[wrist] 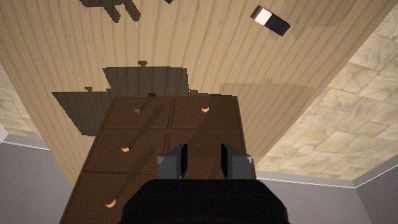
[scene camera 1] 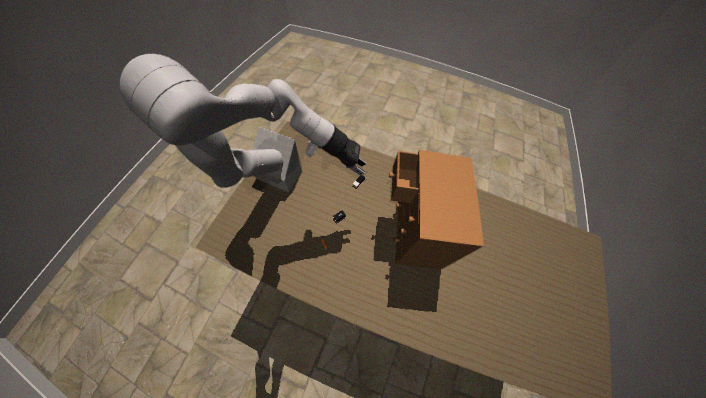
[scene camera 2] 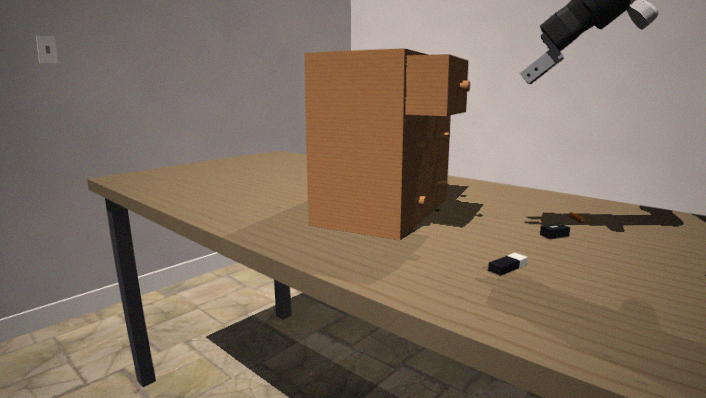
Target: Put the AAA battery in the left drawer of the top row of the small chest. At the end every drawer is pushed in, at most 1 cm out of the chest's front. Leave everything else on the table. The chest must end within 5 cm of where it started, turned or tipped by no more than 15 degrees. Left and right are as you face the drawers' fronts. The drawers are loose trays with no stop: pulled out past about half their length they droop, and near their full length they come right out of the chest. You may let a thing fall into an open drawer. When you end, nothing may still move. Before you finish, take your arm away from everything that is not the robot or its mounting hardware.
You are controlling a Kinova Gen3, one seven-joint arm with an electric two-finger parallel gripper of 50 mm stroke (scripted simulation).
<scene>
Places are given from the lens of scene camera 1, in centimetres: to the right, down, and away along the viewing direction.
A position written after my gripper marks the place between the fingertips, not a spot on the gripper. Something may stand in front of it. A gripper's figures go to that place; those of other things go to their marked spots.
my gripper (scene camera 1: 363, 169): 4, -10, 79
wooden chest (scene camera 1: 450, 228): 28, 8, 66
</scene>
